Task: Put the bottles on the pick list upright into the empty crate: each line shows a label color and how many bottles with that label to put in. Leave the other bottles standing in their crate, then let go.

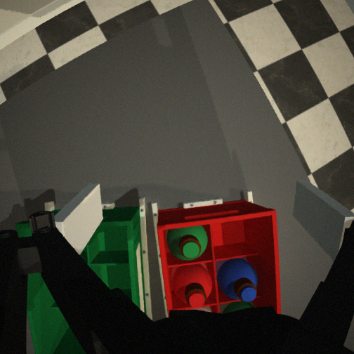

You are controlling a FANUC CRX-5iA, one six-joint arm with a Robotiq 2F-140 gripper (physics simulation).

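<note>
The red crate [277,260] stands at the lower middle, its near part hidden by the gripper body. In it, a green-labelled bottle [187,237] stands in the far left compartment, a red one [192,280] nearer, and a blue one [235,276] to the right of the red. Parts of another green bottle [239,307] and a whitish one [204,309] show at the lower edge. The far right compartment is empty. The green crate [134,245] stands to the left, partly covered; its visible compartments are empty. My gripper [198,200] is open and empty, above the crates. The pick list does not show.
Pale upright holder strips [145,260] stand between the two crates, with more pale brackets [202,203] at their far sides. A grey surface [125,115] stretches beyond the crates. Black and white checkered floor [265,37] lies at the top left and right.
</note>
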